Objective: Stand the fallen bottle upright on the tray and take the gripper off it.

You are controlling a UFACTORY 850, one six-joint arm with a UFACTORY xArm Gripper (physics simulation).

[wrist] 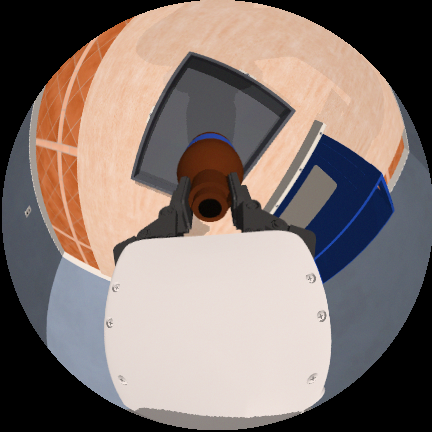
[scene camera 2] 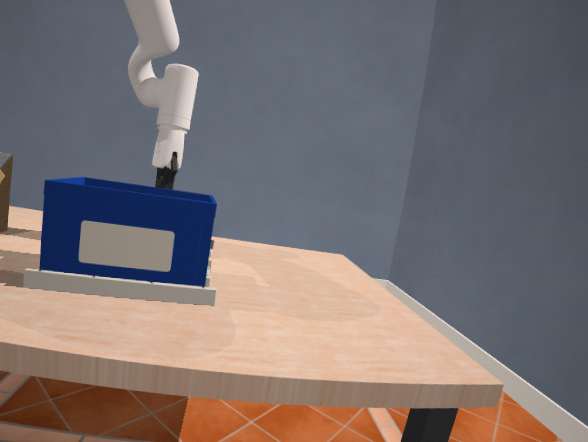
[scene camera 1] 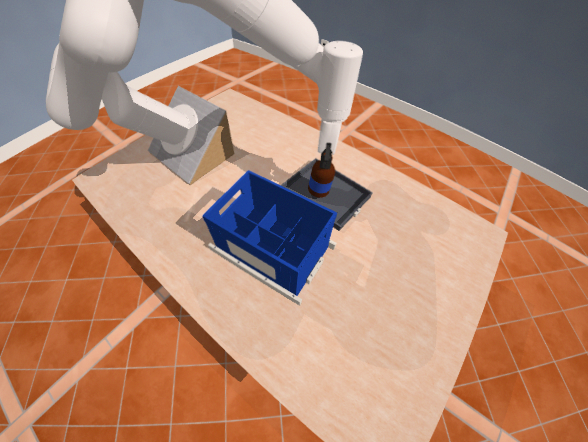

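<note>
The brown bottle with a blue band (scene camera 1: 321, 176) (wrist: 210, 159) stands upright or nearly so over the dark grey tray (scene camera 1: 342, 201) (wrist: 162, 145). Its open mouth shows in the wrist view. My gripper (scene camera 1: 326, 161) (wrist: 209, 187) is shut on the bottle's neck, with one finger on each side. Whether the bottle's base touches the tray floor or hangs a little above it, I cannot tell. In scene camera 2's view the crate hides the bottle, the tray and my fingertips.
A blue divided crate (scene camera 1: 287, 276) (scene camera 2: 125, 209) (wrist: 347, 175) stands close beside the tray, with pale strips (scene camera 1: 255, 275) (scene camera 2: 120, 288) along its foot. The arm's wedge-shaped base mount (scene camera 1: 214, 156) is at the back left of the table (scene camera 1: 400, 310) (scene camera 2: 310, 345).
</note>
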